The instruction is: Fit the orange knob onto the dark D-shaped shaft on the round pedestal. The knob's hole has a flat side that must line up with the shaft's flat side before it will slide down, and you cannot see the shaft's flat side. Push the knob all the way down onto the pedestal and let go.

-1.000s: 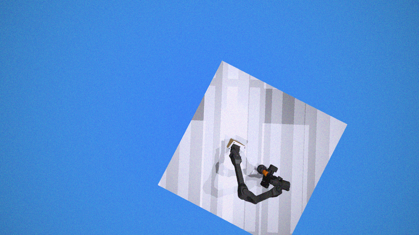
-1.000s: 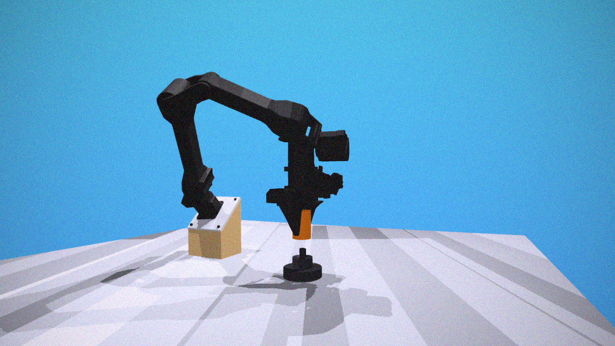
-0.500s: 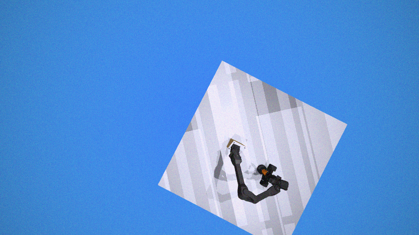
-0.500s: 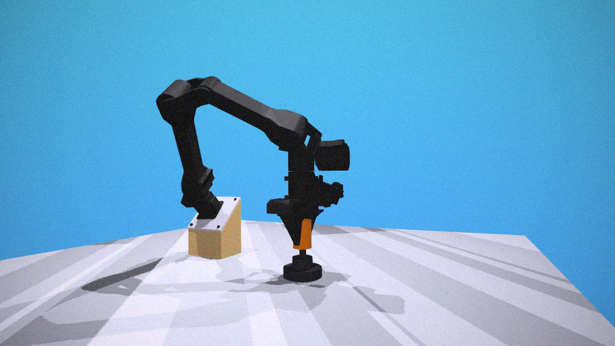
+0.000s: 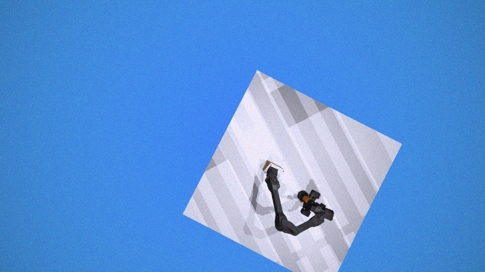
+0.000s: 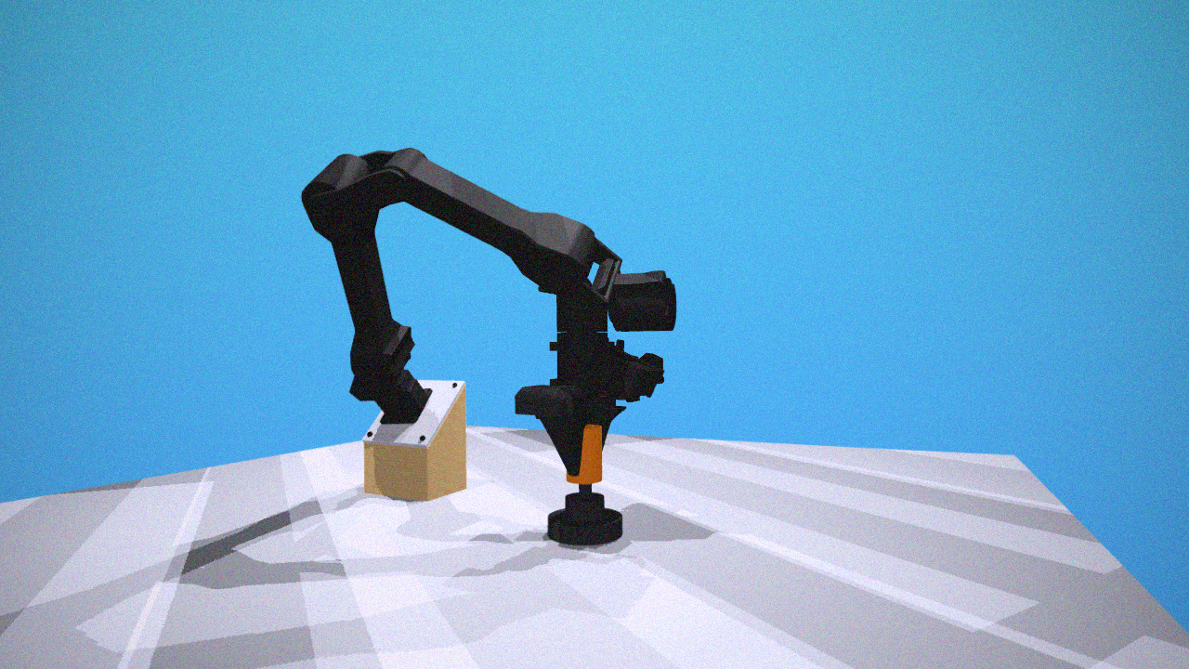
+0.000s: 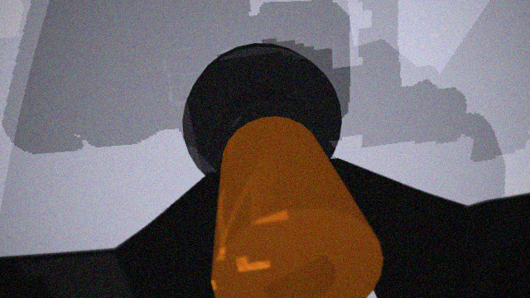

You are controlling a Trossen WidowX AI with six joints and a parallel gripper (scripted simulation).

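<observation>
Right now the orange knob is 2 cm above my gripper tip. Also, from my gripper tip: pedestal (4 cm below).
</observation>
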